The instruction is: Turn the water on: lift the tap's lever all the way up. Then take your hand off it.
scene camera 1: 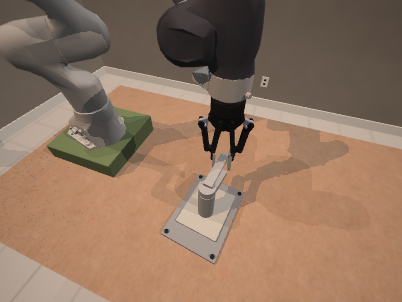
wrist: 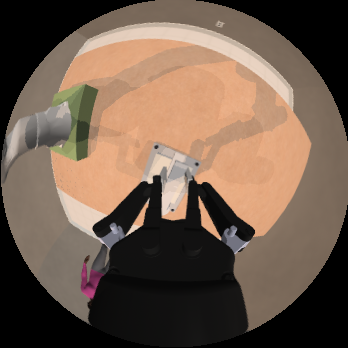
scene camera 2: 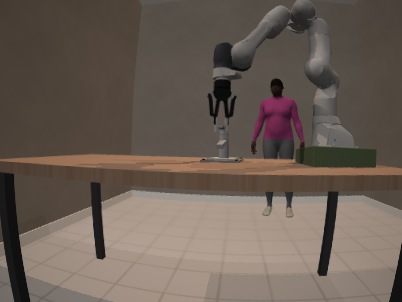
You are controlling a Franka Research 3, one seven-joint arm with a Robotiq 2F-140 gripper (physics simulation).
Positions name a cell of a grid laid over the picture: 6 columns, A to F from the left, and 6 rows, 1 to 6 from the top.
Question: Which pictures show my gripper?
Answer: Scene camera 1, the wrist view and scene camera 2: all of them.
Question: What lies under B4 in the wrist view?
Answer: My gripper.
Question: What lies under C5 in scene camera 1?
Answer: A grey base plate.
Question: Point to a grey base plate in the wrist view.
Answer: C3
